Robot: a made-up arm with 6 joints.
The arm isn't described. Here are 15 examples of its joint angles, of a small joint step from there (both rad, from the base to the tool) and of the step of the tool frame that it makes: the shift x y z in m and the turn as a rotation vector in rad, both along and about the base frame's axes.
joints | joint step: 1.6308 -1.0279 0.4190 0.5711 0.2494 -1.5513 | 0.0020 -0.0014 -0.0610 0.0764 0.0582 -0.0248
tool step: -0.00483 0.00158 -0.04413 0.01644 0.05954 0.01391
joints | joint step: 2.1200 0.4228 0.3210 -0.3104 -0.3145 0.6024 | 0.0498 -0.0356 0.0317 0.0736 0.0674 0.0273
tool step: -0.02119 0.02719 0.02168 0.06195 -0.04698 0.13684
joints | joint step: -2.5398 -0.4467 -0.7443 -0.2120 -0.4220 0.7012 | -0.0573 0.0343 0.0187 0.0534 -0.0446 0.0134
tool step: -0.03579 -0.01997 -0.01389 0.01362 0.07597 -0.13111
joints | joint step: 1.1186 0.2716 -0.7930 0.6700 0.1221 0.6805 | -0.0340 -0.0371 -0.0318 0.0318 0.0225 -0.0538
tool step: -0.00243 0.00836 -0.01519 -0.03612 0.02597 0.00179
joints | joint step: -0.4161 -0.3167 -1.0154 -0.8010 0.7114 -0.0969 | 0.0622 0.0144 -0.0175 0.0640 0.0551 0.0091
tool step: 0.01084 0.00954 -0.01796 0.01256 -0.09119 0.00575
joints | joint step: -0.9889 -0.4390 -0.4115 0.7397 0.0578 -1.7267 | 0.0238 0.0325 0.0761 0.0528 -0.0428 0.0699
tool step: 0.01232 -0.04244 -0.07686 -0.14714 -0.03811 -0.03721
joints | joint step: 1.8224 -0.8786 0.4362 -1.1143 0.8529 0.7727 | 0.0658 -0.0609 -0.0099 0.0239 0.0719 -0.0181
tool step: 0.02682 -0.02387 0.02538 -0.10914 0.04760 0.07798
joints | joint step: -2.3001 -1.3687 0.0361 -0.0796 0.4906 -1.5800 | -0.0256 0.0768 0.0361 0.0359 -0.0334 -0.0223
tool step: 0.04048 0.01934 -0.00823 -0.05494 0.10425 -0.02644
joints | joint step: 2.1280 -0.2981 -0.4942 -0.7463 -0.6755 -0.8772 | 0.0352 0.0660 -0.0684 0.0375 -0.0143 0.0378
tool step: -0.00370 -0.01495 -0.06012 0.08107 0.09053 -0.02975
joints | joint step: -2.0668 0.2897 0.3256 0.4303 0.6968 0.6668 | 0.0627 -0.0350 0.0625 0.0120 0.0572 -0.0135
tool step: 0.03053 -0.00270 -0.01630 0.09918 0.06900 0.08435
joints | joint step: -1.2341 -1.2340 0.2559 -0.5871 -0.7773 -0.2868 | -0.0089 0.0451 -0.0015 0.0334 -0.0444 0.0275
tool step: 0.00479 0.02892 -0.04902 -0.11267 -0.02275 -0.01557
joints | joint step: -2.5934 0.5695 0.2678 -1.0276 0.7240 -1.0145 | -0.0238 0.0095 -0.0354 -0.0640 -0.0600 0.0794
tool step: 0.03042 -0.02647 -0.01611 -0.06409 0.00479 -0.08069
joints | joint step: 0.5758 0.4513 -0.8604 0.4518 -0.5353 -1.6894 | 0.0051 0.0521 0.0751 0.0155 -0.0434 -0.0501
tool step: 0.03272 0.01387 -0.02487 -0.01314 -0.02653 -0.01790
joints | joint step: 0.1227 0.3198 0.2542 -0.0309 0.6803 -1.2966 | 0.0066 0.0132 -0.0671 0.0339 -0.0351 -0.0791
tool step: -0.01151 0.02009 -0.02642 0.03851 0.00542 -0.03441
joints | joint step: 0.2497 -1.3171 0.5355 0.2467 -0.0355 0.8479 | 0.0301 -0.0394 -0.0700 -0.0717 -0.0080 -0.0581
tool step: -0.05178 -0.04305 0.00836 -0.11069 0.12810 -0.01698
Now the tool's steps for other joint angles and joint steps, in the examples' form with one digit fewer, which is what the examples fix.
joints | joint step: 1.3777 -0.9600 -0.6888 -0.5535 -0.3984 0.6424 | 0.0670 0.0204 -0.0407 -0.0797 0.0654 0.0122
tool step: 0.0109 -0.0055 0.0028 -0.0020 0.1066 0.0728
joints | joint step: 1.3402 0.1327 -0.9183 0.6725 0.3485 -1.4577 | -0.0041 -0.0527 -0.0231 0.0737 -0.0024 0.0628
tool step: -0.0331 0.0287 0.0045 0.0531 0.0363 -0.0806
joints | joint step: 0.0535 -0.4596 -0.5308 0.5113 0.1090 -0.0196 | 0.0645 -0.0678 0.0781 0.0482 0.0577 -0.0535
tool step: -0.0518 -0.0580 -0.0109 -0.0879 0.0275 0.1727
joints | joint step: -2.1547 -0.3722 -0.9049 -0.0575 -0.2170 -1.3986 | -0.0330 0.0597 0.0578 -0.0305 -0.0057 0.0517
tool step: 0.0081 -0.0313 -0.0542 -0.0178 0.1006 -0.0489
